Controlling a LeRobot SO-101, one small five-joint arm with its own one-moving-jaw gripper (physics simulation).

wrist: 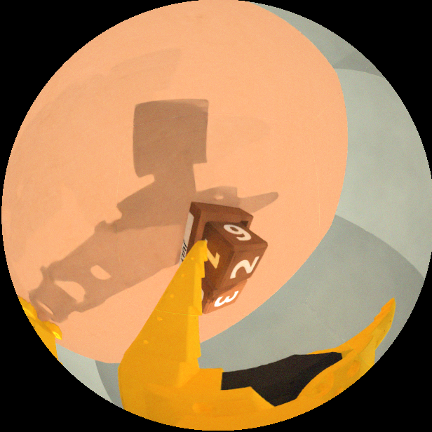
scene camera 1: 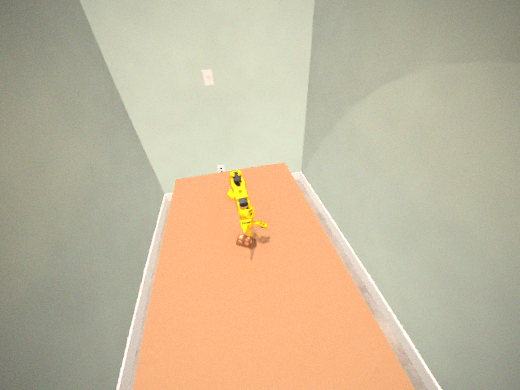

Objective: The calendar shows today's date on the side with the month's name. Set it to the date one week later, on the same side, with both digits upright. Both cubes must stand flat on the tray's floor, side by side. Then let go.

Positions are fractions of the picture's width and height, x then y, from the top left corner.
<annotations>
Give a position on a brown cube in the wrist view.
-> At 0.49, 0.69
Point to a brown cube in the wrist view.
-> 0.54, 0.58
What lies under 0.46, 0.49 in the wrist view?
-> A brown calendar tray.
</annotations>
